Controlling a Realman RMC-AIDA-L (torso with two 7-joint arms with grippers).
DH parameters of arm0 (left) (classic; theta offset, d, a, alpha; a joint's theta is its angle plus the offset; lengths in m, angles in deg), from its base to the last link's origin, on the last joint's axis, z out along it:
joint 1: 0 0.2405 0 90
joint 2: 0 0 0 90
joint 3: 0 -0.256 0 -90
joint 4: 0 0 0 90
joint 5: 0 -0.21 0 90
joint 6: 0 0 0 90
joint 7: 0 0.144 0 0
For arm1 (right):
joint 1: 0 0.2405 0 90
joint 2: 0 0 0 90
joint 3: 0 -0.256 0 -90
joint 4: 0 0 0 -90
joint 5: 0 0.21 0 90
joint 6: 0 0 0 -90
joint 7: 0 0.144 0 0
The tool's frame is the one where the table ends.
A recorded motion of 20 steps. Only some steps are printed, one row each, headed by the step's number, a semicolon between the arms.
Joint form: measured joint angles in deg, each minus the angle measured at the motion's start. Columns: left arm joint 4, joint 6, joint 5, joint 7, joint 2, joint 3, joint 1; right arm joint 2, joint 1, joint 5, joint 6, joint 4, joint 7, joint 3.
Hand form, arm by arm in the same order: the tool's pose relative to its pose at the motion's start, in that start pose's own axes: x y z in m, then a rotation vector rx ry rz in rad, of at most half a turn. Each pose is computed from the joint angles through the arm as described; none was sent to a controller.
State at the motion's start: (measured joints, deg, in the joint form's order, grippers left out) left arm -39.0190 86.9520 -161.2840 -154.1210 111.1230 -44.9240 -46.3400; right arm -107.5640 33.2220 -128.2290 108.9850 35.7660 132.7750 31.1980
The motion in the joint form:
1: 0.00 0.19 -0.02 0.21 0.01 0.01 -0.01; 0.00 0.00 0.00 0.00 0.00 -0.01 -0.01
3: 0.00 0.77 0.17 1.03 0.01 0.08 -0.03; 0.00 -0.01 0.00 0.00 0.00 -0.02 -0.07
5: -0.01 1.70 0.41 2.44 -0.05 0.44 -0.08; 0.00 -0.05 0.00 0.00 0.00 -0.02 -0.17
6: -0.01 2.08 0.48 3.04 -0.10 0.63 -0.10; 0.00 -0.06 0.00 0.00 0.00 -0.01 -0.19
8: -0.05 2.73 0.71 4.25 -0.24 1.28 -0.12; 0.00 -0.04 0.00 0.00 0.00 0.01 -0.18
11: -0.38 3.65 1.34 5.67 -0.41 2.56 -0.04; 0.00 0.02 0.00 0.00 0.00 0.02 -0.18
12: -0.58 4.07 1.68 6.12 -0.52 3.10 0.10; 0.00 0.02 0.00 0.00 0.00 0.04 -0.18
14: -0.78 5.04 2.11 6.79 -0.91 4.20 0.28; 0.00 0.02 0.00 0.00 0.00 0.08 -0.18
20: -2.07 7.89 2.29 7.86 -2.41 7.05 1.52; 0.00 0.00 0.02 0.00 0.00 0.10 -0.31
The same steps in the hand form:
1: -0.0004 0.0003 0.0000 -0.0014 -0.0031 0.0038; 0.0000 0.0000 0.0000 0.0000 -0.0002 -0.0002
3: -0.0014 0.0014 -0.0001 -0.0096 -0.0099 0.0175; 0.0000 0.0000 -0.0001 -0.0003 -0.0012 -0.0001
5: -0.0026 0.0027 -0.0009 -0.0235 -0.0179 0.0386; 0.0001 -0.0002 -0.0004 -0.0006 -0.0031 0.0007
6: -0.0031 0.0030 -0.0015 -0.0290 -0.0207 0.0471; 0.0002 -0.0002 -0.0005 -0.0007 -0.0035 0.0011
8: -0.0036 0.0032 -0.0031 -0.0424 -0.0204 0.0611; 0.0000 -0.0001 -0.0004 -0.0007 -0.0032 0.0011
11: -0.0036 0.0036 -0.0062 -0.0678 -0.0104 0.0721; -0.0003 0.0001 -0.0002 -0.0009 -0.0029 0.0003
12: -0.0040 0.0031 -0.0077 -0.0788 -0.0053 0.0727; -0.0003 0.0001 -0.0002 -0.0009 -0.0029 0.0006
14: -0.0050 0.0014 -0.0114 -0.0976 0.0005 0.0700; -0.0003 0.0001 -0.0002 -0.0009 -0.0029 0.0013
20: -0.0112 -0.0116 -0.0249 -0.1216 0.0140 0.0427; -0.0004 0.0001 -0.0005 -0.0017 -0.0054 0.0021

